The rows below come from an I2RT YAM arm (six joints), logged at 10 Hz.
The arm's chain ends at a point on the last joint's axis. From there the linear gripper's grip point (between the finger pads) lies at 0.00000 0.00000 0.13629 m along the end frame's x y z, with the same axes.
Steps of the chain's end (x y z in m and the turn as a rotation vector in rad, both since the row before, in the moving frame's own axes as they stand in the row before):
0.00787, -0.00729, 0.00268, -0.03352, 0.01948, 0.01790
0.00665, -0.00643, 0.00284, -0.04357, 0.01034, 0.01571
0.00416, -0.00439, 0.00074, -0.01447, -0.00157, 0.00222
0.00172, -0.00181, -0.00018, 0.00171, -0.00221, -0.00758
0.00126, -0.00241, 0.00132, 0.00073, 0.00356, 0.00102
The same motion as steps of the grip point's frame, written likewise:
0.01048, -0.00270, 0.00258, -0.03352, 0.01948, 0.01790
0.00801, -0.00048, 0.00270, -0.04357, 0.01034, 0.01571
0.00394, -0.00242, 0.00073, -0.01447, -0.00157, 0.00222
0.00142, -0.00204, -0.00018, 0.00171, -0.00221, -0.00758
0.00175, -0.00251, 0.00132, 0.00073, 0.00356, 0.00102

